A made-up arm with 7 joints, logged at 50 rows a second.
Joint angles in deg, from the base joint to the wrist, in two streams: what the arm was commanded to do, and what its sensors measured. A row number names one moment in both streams.
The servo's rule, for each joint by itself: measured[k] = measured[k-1] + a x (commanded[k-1-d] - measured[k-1]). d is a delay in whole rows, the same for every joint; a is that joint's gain. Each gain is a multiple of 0.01, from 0.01 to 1. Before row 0 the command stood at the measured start. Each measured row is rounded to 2 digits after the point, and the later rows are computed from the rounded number. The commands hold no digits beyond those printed.
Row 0, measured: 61.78, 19.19, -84.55, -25.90, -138.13, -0.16, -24.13
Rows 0 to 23, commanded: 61.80, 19.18, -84.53, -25.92, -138.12, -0.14, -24.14; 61.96, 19.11, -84.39, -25.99, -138.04, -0.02, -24.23; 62.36, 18.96, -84.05, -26.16, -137.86, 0.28, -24.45; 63.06, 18.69, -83.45, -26.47, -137.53, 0.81, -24.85; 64.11, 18.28, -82.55, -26.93, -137.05, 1.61, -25.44; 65.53, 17.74, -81.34, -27.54, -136.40, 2.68, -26.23; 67.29, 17.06, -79.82, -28.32, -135.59, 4.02, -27.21; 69.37, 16.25, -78.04, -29.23, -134.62, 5.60, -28.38; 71.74, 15.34, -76.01, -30.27, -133.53, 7.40, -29.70; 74.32, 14.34, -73.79, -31.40, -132.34, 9.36, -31.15; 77.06, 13.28, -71.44, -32.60, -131.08, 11.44, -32.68; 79.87, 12.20, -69.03, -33.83, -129.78, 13.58, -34.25; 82.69, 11.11, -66.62, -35.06, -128.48, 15.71, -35.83; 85.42, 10.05, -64.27, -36.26, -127.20, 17.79, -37.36; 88.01, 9.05, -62.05, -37.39, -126.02, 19.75, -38.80; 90.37, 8.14, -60.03, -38.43, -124.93, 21.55, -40.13; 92.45, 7.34, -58.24, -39.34, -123.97, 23.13, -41.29; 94.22, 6.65, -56.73, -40.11, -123.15, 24.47, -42.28; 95.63, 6.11, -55.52, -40.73, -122.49, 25.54, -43.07; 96.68, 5.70, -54.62, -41.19, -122.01, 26.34, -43.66; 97.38, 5.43, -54.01, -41.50, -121.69, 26.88, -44.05; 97.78, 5.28, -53.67, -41.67, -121.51, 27.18, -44.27; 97.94, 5.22, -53.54, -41.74, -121.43, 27.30, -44.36; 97.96, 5.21, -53.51, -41.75, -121.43, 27.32, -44.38
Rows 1 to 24, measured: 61.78, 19.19, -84.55, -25.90, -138.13, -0.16, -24.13; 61.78, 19.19, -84.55, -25.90, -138.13, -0.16, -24.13; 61.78, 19.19, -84.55, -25.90, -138.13, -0.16, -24.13; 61.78, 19.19, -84.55, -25.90, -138.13, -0.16, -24.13; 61.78, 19.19, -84.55, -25.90, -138.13, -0.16, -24.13; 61.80, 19.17, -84.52, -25.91, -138.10, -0.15, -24.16; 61.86, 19.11, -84.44, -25.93, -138.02, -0.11, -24.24; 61.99, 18.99, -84.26, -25.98, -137.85, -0.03, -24.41; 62.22, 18.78, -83.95, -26.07, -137.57, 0.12, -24.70; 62.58, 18.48, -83.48, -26.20, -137.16, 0.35, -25.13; 63.10, 18.07, -82.82, -26.39, -136.61, 0.68, -25.71; 63.79, 17.54, -81.96, -26.65, -135.91, 1.12, -26.46; 64.66, 16.90, -80.89, -26.98, -135.08, 1.69, -27.37; 65.72, 16.16, -79.61, -27.38, -134.12, 2.38, -28.43; 66.97, 15.32, -78.14, -27.85, -133.06, 3.20, -29.62; 68.39, 14.42, -76.50, -28.39, -131.91, 4.13, -30.92; 69.96, 13.46, -74.72, -28.99, -130.71, 5.17, -32.29; 71.66, 12.47, -72.84, -29.64, -129.48, 6.31, -33.71; 73.46, 11.48, -70.90, -30.34, -128.27, 7.52, -35.14; 75.32, 10.51, -68.94, -31.07, -127.10, 8.78, -36.54; 77.20, 9.59, -67.01, -31.81, -126.00, 10.07, -37.87; 79.07, 8.74, -65.16, -32.56, -125.00, 11.37, -39.10; 80.89, 7.98, -63.42, -33.30, -124.12, 12.65, -40.21; 82.63, 7.32, -61.84, -34.01, -123.38, 13.88, -41.18
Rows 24 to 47, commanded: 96.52, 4.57, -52.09, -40.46, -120.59, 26.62, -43.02; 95.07, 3.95, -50.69, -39.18, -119.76, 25.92, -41.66; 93.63, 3.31, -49.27, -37.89, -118.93, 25.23, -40.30; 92.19, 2.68, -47.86, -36.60, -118.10, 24.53, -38.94; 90.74, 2.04, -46.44, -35.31, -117.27, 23.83, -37.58; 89.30, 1.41, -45.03, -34.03, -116.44, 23.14, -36.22; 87.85, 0.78, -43.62, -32.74, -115.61, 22.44, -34.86; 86.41, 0.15, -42.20, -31.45, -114.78, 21.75, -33.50; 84.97, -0.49, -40.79, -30.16, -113.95, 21.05, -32.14; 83.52, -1.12, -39.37, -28.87, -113.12, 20.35, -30.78; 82.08, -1.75, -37.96, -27.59, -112.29, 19.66, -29.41; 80.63, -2.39, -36.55, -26.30, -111.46, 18.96, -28.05; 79.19, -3.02, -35.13, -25.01, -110.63, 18.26, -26.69; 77.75, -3.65, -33.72, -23.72, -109.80, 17.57, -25.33; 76.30, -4.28, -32.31, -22.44, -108.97, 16.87, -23.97; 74.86, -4.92, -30.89, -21.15, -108.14, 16.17, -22.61; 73.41, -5.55, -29.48, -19.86, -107.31, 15.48, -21.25; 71.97, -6.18, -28.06, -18.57, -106.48, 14.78, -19.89; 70.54, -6.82, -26.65, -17.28, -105.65, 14.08, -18.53; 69.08, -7.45, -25.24, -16.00, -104.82, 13.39, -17.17; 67.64, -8.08, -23.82, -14.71, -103.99, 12.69, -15.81; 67.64, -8.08, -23.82, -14.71, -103.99, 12.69, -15.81; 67.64, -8.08, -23.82, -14.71, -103.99, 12.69, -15.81; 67.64, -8.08, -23.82, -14.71, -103.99, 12.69, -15.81
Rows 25 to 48, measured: 84.25, 6.77, -60.43, -34.68, -122.79, 15.05, -41.98; 85.74, 6.34, -59.21, -35.31, -122.34, 16.14, -42.62; 87.08, 6.02, -58.19, -35.89, -122.02, 17.14, -43.11; 88.28, 5.79, -57.35, -36.42, -121.81, 18.06, -43.47; 89.19, 5.44, -56.40, -36.78, -121.38, 18.83, -43.34; 89.84, 5.01, -55.37, -37.00, -120.81, 19.47, -42.87; 90.26, 4.52, -54.27, -37.08, -120.15, 19.99, -42.15; 90.47, 3.99, -53.12, -37.04, -119.43, 20.40, -41.25; 90.50, 3.42, -51.92, -36.88, -118.67, 20.71, -40.22; 90.37, 2.84, -50.68, -36.62, -117.89, 20.93, -39.10; 90.09, 2.24, -49.41, -36.27, -117.09, 21.07, -37.91; 89.69, 1.63, -48.11, -35.84, -116.28, 21.13, -36.68; 89.17, 1.02, -46.79, -35.33, -115.46, 21.12, -35.41; 88.55, 0.40, -45.45, -34.75, -114.64, 21.05, -34.11; 87.84, -0.22, -44.10, -34.11, -113.82, 20.92, -32.79; 87.05, -0.85, -42.74, -33.41, -112.99, 20.74, -31.46; 86.19, -1.48, -41.37, -32.65, -112.16, 20.52, -30.12; 85.26, -2.11, -39.99, -31.85, -111.33, 20.25, -28.78; 84.27, -2.74, -38.61, -31.00, -110.50, 19.95, -27.43; 83.23, -3.37, -37.22, -30.11, -109.67, 19.61, -26.08; 82.15, -4.00, -35.83, -29.19, -108.84, 19.24, -24.73; 81.03, -4.63, -34.43, -28.23, -108.01, 18.84, -23.37; 79.88, -5.27, -33.03, -27.24, -107.18, 18.41, -22.01; 78.69, -5.90, -31.63, -26.23, -106.35, 17.96, -20.65
